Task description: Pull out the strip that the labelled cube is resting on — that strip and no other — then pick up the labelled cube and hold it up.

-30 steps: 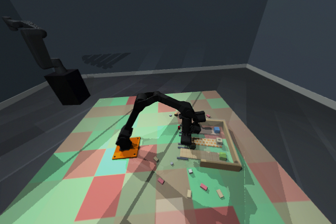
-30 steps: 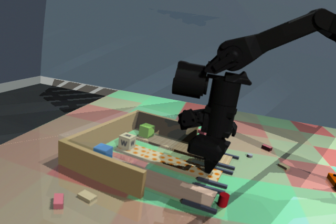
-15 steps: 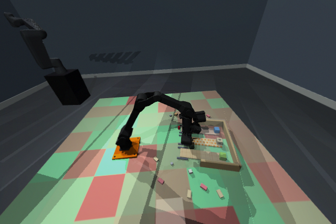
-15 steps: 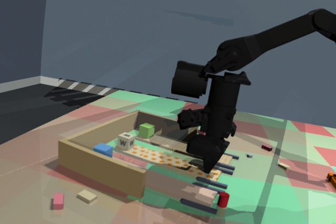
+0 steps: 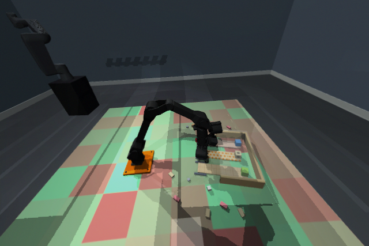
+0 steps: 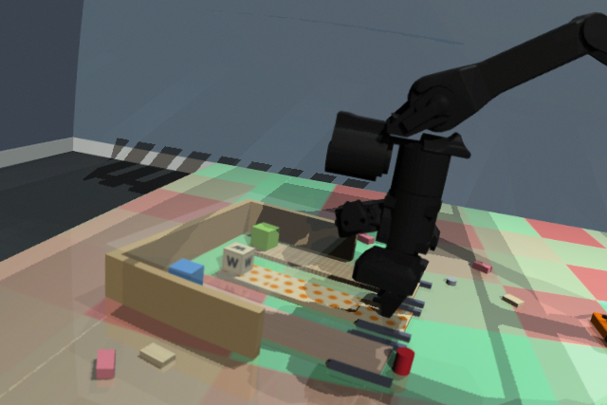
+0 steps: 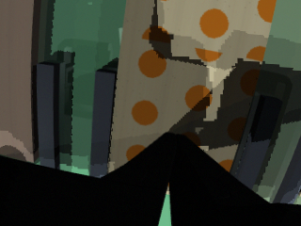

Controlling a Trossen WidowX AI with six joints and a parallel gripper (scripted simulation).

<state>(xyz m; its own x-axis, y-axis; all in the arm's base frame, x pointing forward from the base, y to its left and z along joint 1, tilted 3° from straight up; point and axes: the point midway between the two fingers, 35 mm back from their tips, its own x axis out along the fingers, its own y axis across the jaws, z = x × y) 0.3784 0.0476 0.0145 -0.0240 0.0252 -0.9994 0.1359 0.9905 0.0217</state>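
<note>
Now: gripper tip 200 mm short of the labelled cube, 30 mm to the left of it and 20 mm below it. Also, from my gripper tip: red cylinder 100 mm to the left, 30 mm behind, 10 mm above.
</note>
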